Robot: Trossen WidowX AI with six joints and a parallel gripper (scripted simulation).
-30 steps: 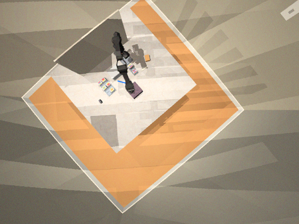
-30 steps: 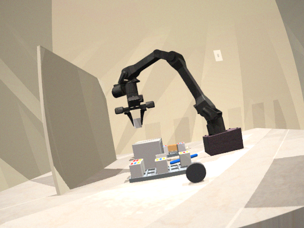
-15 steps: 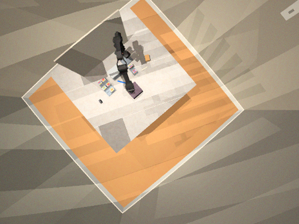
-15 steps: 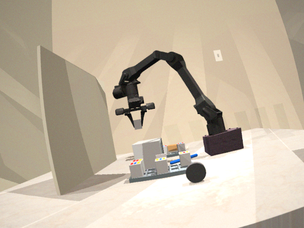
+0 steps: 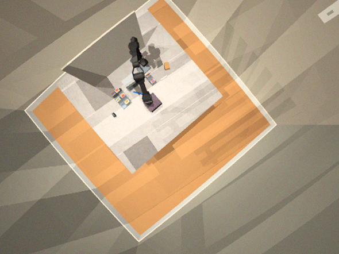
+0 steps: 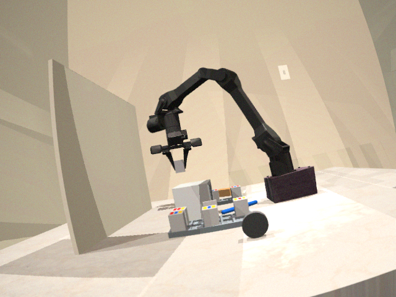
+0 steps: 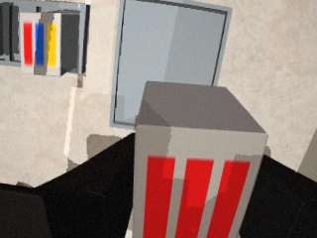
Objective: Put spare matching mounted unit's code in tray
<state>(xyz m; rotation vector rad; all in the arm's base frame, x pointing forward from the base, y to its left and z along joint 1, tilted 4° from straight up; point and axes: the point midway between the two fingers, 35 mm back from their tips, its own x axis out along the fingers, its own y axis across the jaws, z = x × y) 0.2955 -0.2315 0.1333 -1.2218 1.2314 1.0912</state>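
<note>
Right now my gripper tip is 14 cm above the tray. Also, from my gripper tip: tall pale panel 21 cm ahead, 15 cm to the left, 8 cm above; then grey rack 4 cm behind, 40 cm to the left, 14 cm below; then mounted unit 2 cm behind, 21 cm to the left, 10 cm below.
</note>
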